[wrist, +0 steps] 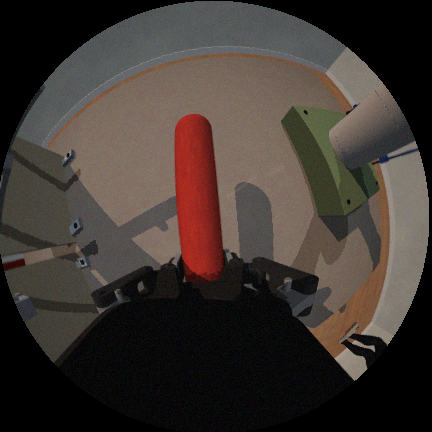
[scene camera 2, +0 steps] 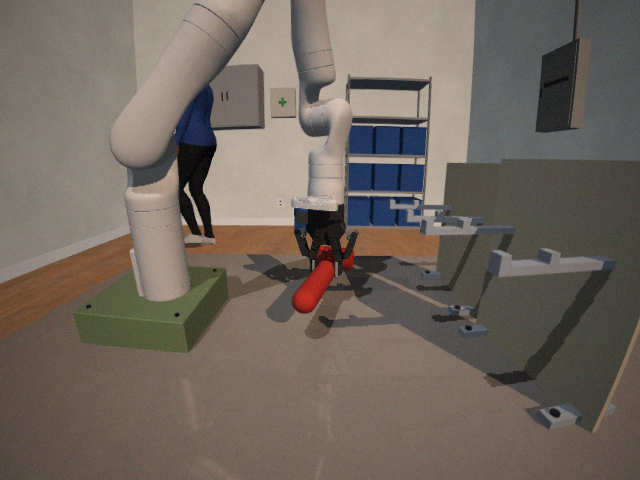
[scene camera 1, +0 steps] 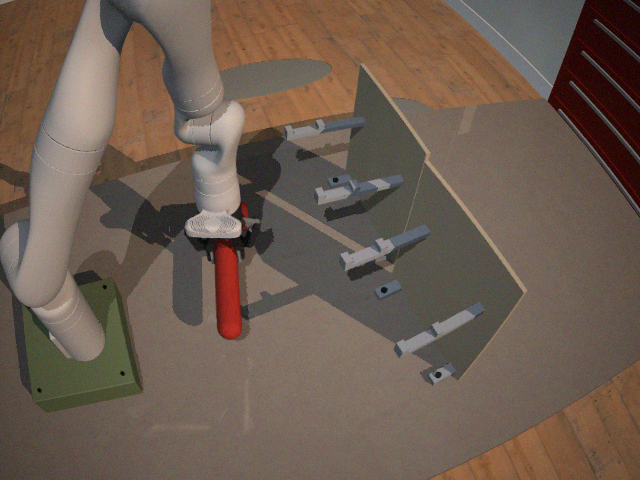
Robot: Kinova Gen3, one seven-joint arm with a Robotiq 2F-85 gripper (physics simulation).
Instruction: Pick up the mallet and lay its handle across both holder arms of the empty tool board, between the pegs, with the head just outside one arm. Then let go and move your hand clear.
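Where they show: gripper, fingertip midpoint: point(wrist: 203, 258) point(scene camera 1: 226, 259); arm's base at its link origin: point(wrist: 343, 147) point(scene camera 2: 167, 289) point(scene camera 1: 83, 338).
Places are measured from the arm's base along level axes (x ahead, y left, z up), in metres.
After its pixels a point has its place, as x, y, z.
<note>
My gripper point(scene camera 1: 225, 254) {0.320, 0.077, 0.001} point(scene camera 2: 325, 267) {0.320, 0.077, 0.001} point(wrist: 203, 258) {0.320, 0.077, 0.001} is shut on the red mallet's handle, near the head, and holds it above the table. The handle point(scene camera 1: 227, 299) {0.292, -0.025, 0.036} point(scene camera 2: 313, 288) {0.295, -0.055, 0.032} point(wrist: 196, 195) {0.300, 0.014, 0.035} points toward the front of scene view 2. The head point(scene camera 1: 244, 210) {0.379, 0.145, 0.040} point(scene camera 2: 348, 259) {0.374, 0.128, 0.022} is partly hidden behind the gripper. To the right stand a near board point(scene camera 1: 465, 242) {0.632, -0.156, 0.210} point(scene camera 2: 558, 186) {0.632, -0.150, 0.220} and a far board point(scene camera 1: 385, 113) {0.645, 0.140, 0.215} point(scene camera 2: 467, 186) {0.644, 0.128, 0.196}, both without a tool. The near board's arms point(scene camera 1: 439, 329) {0.546, -0.251, 0.158} point(scene camera 1: 385, 248) {0.535, -0.090, 0.154} point(scene camera 2: 527, 267) {0.512, -0.259, 0.145} and the far board's arms point(scene camera 1: 356, 190) {0.547, 0.041, 0.143} point(scene camera 1: 320, 128) {0.551, 0.208, 0.143} have raised pegs. The mallet is apart from all arms.
The green base block point(scene camera 1: 77, 382) {-0.034, -0.082, -0.005} point(scene camera 2: 134, 330) {-0.015, -0.103, -0.031} point(wrist: 315, 165) {0.085, 0.016, -0.032} carries the robot at the left. Small grey feet with black bolts point(scene camera 1: 387, 289) {0.596, -0.056, -0.057} point(scene camera 1: 440, 374) {0.608, -0.265, -0.052} point(scene camera 2: 559, 415) {0.606, -0.269, -0.053} stand along the boards' lower edges. A red drawer cabinet point(scene camera 1: 599, 103) is at the upper right of scene view 1.
</note>
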